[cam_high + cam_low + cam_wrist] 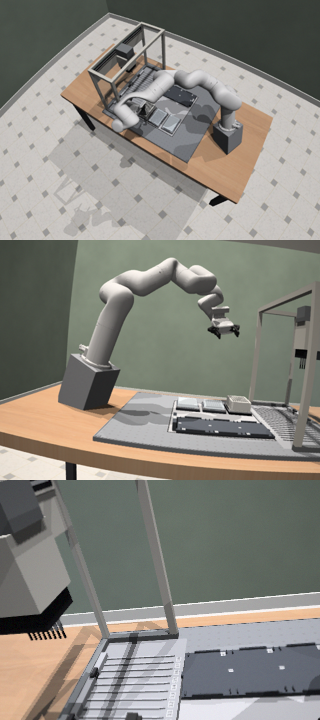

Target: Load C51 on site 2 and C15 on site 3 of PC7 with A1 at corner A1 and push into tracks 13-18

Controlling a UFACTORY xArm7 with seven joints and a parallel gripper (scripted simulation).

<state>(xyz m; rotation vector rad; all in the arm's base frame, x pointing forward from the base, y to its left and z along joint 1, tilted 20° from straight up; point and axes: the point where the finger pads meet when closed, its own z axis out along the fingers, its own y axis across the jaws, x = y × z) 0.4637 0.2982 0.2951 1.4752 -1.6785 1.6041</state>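
My gripper is now 5 cm past the 96-well plate C15, 13 cm to the left of it and 31 cm above it. Also, from my hand: nest s3 (5 cm ahead, 13 cm to the right, 33 cm below); then nest S2 (5 cm behind, 13 cm to the right, 33 cm below); then deep-well block C51 (5 cm ahead, 13 cm to the right, 30 cm below).
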